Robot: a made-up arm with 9 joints. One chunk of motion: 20 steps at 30 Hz.
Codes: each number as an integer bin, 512 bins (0 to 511) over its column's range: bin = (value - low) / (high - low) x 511, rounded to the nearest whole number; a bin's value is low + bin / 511 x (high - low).
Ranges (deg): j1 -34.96..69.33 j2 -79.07..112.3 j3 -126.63..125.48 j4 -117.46..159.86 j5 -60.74..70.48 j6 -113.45..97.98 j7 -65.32..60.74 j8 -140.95..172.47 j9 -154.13..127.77
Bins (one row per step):
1: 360 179 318 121 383 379 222 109 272
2: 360 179 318 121 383 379 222 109 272
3: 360 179 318 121 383 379 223 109 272
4: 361 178 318 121 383 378 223 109 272
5: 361 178 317 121 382 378 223 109 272
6: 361 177 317 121 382 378 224 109 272
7: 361 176 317 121 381 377 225 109 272
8: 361 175 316 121 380 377 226 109 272
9: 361 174 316 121 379 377 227 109 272
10: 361 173 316 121 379 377 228 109 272
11: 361 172 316 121 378 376 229 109 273
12: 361 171 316 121 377 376 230 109 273
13: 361 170 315 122 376 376 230 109 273
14: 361 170 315 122 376 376 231 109 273
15: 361 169 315 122 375 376 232 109 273
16: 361 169 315 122 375 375 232 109 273
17: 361 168 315 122 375 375 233 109 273
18: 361 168 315 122 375 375 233 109 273
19: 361 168 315 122 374 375 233 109 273
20: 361 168 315 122 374 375 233 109 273
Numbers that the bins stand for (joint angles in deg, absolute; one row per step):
1: 38.51 -12.03 30.26 -51.79 37.61 43.36 -10.55 -74.10 -4.08
2: 38.51 -12.03 30.26 -51.79 37.61 43.36 -10.55 -74.10 -4.08
3: 38.51 -12.03 30.26 -51.79 37.61 43.36 -10.31 -74.10 -4.08
4: 38.72 -12.41 30.26 -51.79 37.61 42.95 -10.31 -74.10 -4.08
5: 38.72 -12.41 29.77 -51.79 37.35 42.95 -10.31 -74.10 -4.08
6: 38.72 -12.78 29.77 -51.79 37.35 42.95 -10.06 -74.10 -4.08
7: 38.72 -13.16 29.77 -51.79 37.10 42.54 -9.81 -74.10 -4.08
8: 38.72 -13.53 29.27 -51.79 36.84 42.54 -9.57 -74.10 -4.08
9: 38.72 -13.91 29.27 -51.79 36.58 42.54 -9.32 -74.10 -4.08
10: 38.72 -14.28 29.27 -51.79 36.58 42.54 -9.07 -74.10 -4.08
11: 38.72 -14.66 29.27 -51.79 36.33 42.12 -8.83 -74.10 -3.53
12: 38.72 -15.03 29.27 -51.79 36.07 42.12 -8.58 -74.10 -3.53
13: 38.72 -15.40 28.78 -51.25 35.81 42.12 -8.58 -74.10 -3.53
14: 38.72 -15.40 28.78 -51.25 35.81 42.12 -8.33 -74.10 -3.53
15: 38.72 -15.78 28.78 -51.25 35.56 42.12 -8.09 -74.10 -3.53
16: 38.72 -15.78 28.78 -51.25 35.56 41.71 -8.09 -74.10 -3.53
17: 38.72 -16.15 28.78 -51.25 35.56 41.71 -7.84 -74.10 -3.53
18: 38.72 -16.15 28.78 -51.25 35.56 41.71 -7.84 -74.10 -3.53
19: 38.72 -16.15 28.78 -51.25 35.30 41.71 -7.84 -74.10 -3.53
20: 38.72 -16.15 28.78 -51.25 35.30 41.71 -7.84 -74.10 -3.53

